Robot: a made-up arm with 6 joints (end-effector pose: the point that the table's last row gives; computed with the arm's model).
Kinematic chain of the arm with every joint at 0, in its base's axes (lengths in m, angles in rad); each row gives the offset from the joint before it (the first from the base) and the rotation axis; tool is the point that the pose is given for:
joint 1: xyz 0 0 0.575 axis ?
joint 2: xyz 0.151 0 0 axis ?
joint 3: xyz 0 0 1.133 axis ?
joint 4: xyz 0 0 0.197 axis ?
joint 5: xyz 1.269 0 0 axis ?
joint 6: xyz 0.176 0 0 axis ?
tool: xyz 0 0 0
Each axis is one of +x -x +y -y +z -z.
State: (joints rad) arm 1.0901 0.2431 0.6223 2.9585 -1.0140 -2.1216
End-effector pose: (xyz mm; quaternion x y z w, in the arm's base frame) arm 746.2 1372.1 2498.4 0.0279 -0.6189 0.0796 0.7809
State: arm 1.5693 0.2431 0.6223 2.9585 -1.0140 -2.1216
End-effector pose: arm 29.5 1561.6 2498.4 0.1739 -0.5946 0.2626 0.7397
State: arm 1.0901 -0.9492 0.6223 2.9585 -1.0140 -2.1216
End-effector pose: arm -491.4 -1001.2 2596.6 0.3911 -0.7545 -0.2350 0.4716
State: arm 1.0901 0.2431 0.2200 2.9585 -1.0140 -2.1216
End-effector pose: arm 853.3 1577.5 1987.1 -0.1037 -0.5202 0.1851 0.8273
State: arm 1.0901 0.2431 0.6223 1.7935 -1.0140 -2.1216
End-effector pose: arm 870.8 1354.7 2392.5 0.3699 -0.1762 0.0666 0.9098
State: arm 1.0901 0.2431 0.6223 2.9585 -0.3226 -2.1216
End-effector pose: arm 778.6 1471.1 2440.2 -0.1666 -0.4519 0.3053 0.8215
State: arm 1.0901 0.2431 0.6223 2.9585 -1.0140 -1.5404
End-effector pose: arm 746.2 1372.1 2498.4 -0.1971 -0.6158 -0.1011 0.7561
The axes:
joint 1: +z
joint 2: +y
joint 3: -y
joint 4: -x
joint 5: -y
joint 6: -x

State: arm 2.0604 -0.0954 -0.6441 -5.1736 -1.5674 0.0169
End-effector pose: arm -419.7 1122.7 1141.9 -0.8754 -0.0150 0.2252 0.4275
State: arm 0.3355 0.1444 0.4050 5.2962 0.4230 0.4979
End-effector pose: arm 1563.0 481.1 2293.4 0.2958 -0.2305 0.0453 0.9259
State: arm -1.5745 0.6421 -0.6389 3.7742 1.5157 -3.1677
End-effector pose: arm -108.5 -1247.5 272.8 0.4464 0.8778 -0.1527 0.0835
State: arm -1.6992 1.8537 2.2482 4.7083 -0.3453 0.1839
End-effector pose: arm -259.5 -2474.7 992.2 0.3609 -0.4723 -0.4058 0.6942
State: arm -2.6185 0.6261 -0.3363 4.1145 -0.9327 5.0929
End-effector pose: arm -1524.4 -1014.0 523.8 -0.5253 0.7754 -0.2026 0.2858
